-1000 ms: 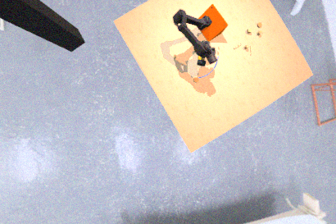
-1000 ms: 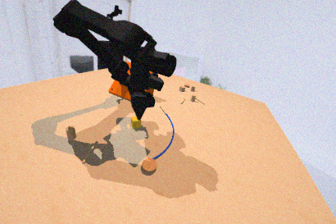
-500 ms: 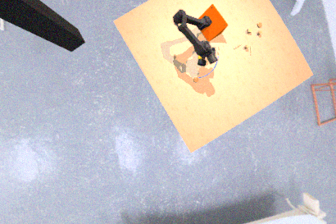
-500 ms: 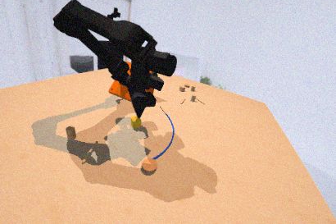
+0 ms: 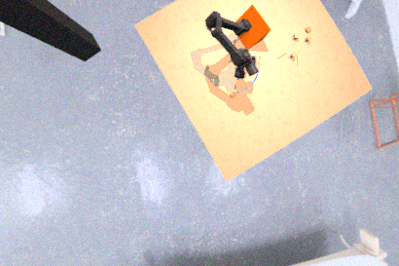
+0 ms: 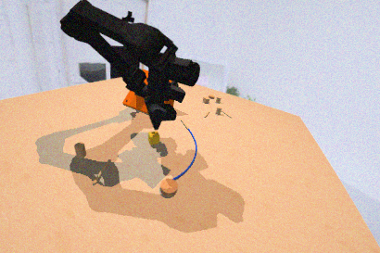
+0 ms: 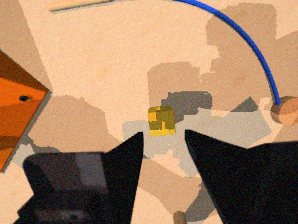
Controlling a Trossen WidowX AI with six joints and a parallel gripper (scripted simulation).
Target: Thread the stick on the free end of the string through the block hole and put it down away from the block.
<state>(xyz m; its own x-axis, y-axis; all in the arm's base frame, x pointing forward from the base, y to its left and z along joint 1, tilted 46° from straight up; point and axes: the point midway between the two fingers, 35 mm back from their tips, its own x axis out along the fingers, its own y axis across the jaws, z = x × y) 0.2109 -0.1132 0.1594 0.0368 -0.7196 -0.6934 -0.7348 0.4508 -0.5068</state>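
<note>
The yellow wooden block is 4 cm below my gripper tip. Round my gripper tip: loose stick (2 cm behind, 19 cm to the right, 6 cm below); round wooden button (13 cm ahead, 12 cm to the right, 5 cm below); short wooden cylinder (12 cm behind, 17 cm to the right, 4 cm below).
</note>
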